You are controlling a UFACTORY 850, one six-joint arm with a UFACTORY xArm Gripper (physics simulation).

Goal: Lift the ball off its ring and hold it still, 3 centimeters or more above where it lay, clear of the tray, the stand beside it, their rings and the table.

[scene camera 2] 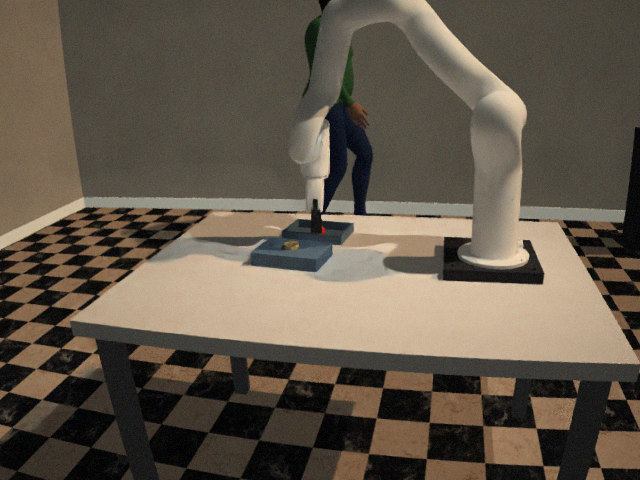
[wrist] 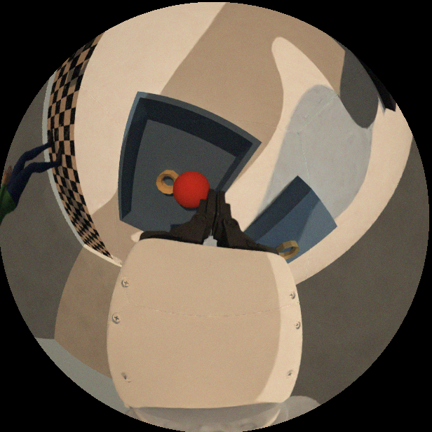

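A red ball (scene camera 2: pixel 323 230) (wrist: pixel 191 189) is in the dark blue tray (scene camera 2: pixel 349 230) (wrist: pixel 131 150), beside an orange ring (wrist: pixel 162 187) on the tray floor. The ring does not show in the scene view. The ball hides whatever lies under it. My gripper (scene camera 2: pixel 316 232) (wrist: pixel 213 200) is shut and empty, its fingers pointing down over the tray. In the wrist view its fingertips are right next to the ball, at its lower right. In the scene view the fingers partly cover the ball. I cannot tell whether they touch it.
A blue stand (scene camera 2: pixel 284 259) (wrist: pixel 314 212) is beside the tray, with a yellow ring (scene camera 2: pixel 290 245) (wrist: pixel 295 249) on top. The arm's black base (scene camera 2: pixel 491 274) stands at the right of the white table (scene camera 2: pixel 336 320). A person (scene camera 2: pixel 356 149) is behind the table.
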